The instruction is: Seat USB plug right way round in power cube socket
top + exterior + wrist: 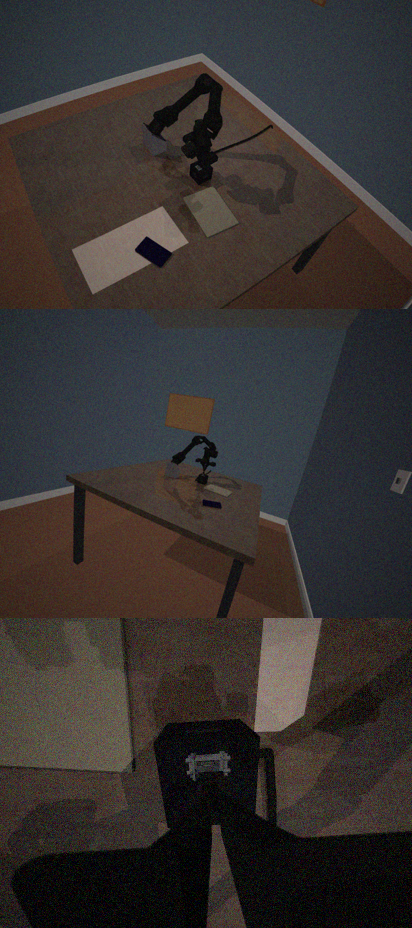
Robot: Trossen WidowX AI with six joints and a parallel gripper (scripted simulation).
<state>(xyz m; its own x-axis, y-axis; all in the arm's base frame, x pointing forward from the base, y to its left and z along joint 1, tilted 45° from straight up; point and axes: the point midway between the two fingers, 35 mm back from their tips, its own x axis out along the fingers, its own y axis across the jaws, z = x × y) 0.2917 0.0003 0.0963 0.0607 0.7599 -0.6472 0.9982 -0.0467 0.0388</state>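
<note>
Now: gripper tip 50 mm above the socket. Also, from my gripper tip: beige pad (180 mm ahead, 60 mm to the right, 120 mm below); then dark blue card (220 mm ahead, 380 mm to the right, 120 mm below).
</note>
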